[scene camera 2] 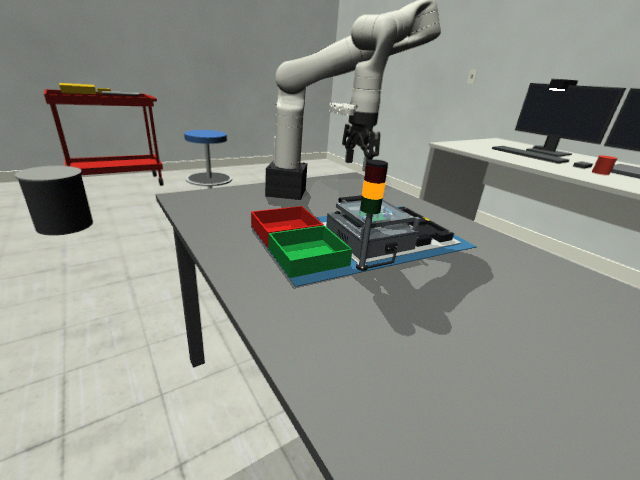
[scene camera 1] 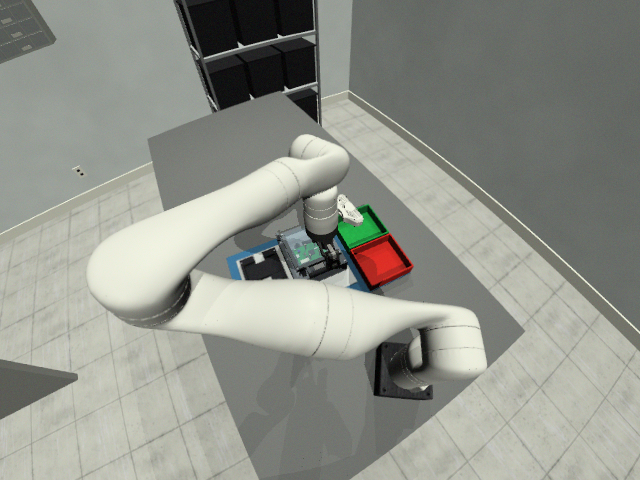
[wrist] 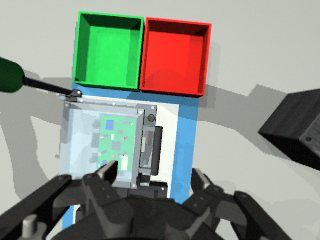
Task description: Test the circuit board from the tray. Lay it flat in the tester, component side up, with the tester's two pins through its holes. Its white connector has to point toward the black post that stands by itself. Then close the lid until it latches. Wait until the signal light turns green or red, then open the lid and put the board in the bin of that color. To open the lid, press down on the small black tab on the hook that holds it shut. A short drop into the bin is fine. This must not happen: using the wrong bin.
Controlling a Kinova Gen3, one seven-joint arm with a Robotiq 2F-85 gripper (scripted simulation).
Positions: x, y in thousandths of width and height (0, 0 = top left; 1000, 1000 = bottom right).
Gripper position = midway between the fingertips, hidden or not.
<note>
I see my gripper (scene camera 2: 559, 347), a green bin (scene camera 2: 477, 524), a red bin (scene camera 1: 595, 539) and a clear lid (scene camera 1: 474, 526).
The green bin is seen too in scene camera 1 (scene camera 1: 582, 472) and in the wrist view (wrist: 336, 194). The red bin is seen too in scene camera 2 (scene camera 2: 443, 457) and in the wrist view (wrist: 548, 223). My gripper also shows in the wrist view (wrist: 483, 719).
</note>
